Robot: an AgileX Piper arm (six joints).
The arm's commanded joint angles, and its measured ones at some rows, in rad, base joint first. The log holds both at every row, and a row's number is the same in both.
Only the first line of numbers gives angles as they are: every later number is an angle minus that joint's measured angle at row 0.
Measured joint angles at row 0: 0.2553, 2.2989, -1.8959, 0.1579, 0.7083, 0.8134
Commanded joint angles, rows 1 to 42: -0.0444, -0.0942, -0.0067, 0.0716, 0.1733, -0.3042; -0.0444, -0.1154, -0.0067, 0.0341, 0.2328, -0.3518; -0.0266, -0.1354, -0.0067, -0.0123, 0.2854, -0.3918; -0.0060, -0.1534, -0.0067, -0.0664, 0.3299, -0.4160; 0.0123, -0.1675, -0.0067, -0.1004, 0.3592, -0.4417; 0.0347, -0.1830, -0.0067, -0.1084, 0.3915, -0.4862; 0.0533, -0.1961, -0.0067, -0.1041, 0.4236, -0.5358; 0.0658, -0.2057, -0.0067, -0.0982, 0.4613, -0.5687; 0.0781, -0.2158, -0.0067, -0.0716, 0.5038, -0.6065; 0.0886, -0.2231, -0.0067, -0.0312, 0.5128, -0.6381; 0.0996, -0.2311, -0.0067, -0.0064, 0.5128, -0.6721; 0.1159, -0.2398, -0.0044, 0.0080, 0.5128, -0.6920; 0.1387, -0.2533, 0.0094, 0.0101, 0.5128, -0.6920; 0.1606, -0.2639, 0.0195, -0.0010, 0.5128, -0.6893; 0.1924, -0.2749, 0.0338, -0.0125, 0.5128, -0.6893; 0.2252, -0.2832, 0.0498, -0.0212, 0.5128, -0.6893; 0.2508, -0.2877, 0.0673, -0.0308, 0.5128, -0.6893; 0.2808, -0.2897, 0.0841, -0.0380, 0.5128, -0.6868; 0.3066, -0.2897, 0.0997, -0.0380, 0.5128, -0.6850; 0.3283, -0.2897, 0.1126, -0.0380, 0.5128, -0.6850; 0.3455, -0.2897, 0.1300, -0.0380, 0.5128, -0.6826; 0.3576, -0.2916, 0.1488, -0.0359, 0.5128, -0.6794; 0.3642, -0.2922, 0.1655, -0.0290, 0.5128, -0.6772; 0.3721, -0.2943, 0.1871, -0.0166, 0.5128, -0.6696; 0.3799, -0.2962, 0.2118, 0.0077, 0.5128, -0.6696; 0.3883, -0.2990, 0.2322, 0.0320, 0.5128, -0.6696; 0.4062, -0.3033, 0.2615, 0.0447, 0.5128, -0.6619; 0.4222, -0.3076, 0.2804, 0.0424, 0.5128, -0.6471; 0.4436, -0.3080, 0.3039, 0.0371, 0.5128, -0.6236; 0.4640, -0.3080, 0.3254, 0.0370, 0.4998, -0.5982; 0.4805, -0.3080, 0.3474, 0.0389, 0.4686, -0.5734; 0.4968, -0.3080, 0.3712, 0.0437, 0.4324, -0.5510; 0.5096, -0.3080, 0.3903, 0.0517, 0.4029, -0.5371; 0.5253, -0.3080, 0.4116, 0.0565, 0.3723, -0.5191; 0.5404, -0.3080, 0.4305, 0.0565, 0.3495, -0.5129; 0.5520, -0.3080, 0.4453, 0.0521, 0.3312, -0.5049; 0.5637, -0.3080, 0.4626, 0.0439, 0.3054, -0.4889; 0.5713, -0.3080, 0.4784, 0.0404, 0.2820, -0.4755; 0.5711, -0.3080, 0.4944, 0.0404, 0.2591, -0.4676; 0.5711, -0.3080, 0.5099, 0.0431, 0.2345, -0.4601; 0.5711, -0.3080, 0.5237, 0.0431, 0.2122, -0.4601; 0.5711, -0.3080, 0.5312, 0.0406, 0.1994, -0.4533
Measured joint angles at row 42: 0.5699, -0.2948, 0.4907, 0.0533, 0.2783, -0.4784
